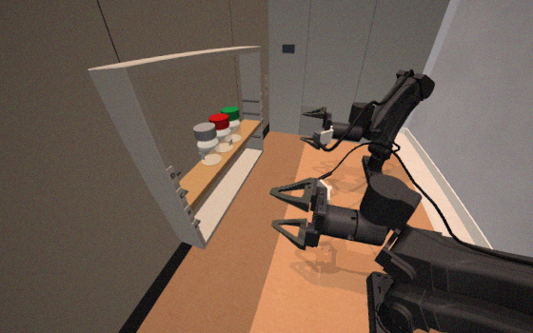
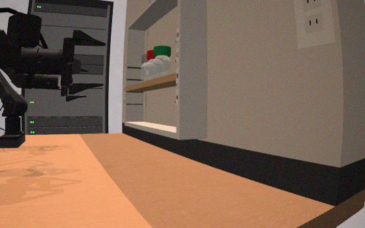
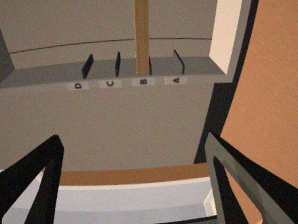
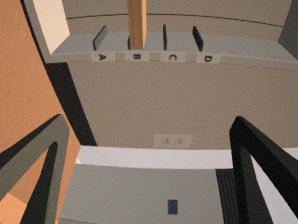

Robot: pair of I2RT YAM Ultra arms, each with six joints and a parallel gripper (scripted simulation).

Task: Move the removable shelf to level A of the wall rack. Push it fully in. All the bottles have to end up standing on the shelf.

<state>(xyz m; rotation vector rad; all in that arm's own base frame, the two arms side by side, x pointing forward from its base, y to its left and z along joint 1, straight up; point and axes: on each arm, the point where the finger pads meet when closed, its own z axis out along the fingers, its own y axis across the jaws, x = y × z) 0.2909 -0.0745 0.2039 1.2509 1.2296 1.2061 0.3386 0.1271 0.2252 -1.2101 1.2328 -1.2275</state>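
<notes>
The green-capped bottle is 200 mm ahead of my right hand, 150 mm to the left of it and 30 mm above it. Also, from my right hand: wall rack 200 mm ahead, 210 mm to the left, 40 mm above; wooden shelf 200 mm ahead, 210 mm to the left, 20 mm below; grey-capped bottle 200 mm ahead, 280 mm to the left, 30 mm above.
Now: the grey-capped bottle 220 mm ahead of my left hand, 100 mm to the right of it and 40 mm above it. The rest, counted from my left hand: green-capped bottle (230 mm to the right, 230 mm ahead, 40 mm above); wall rack (230 mm ahead, 170 mm to the right, 50 mm above); wooden shelf (230 mm ahead, 170 mm to the right, 10 mm below).
</notes>
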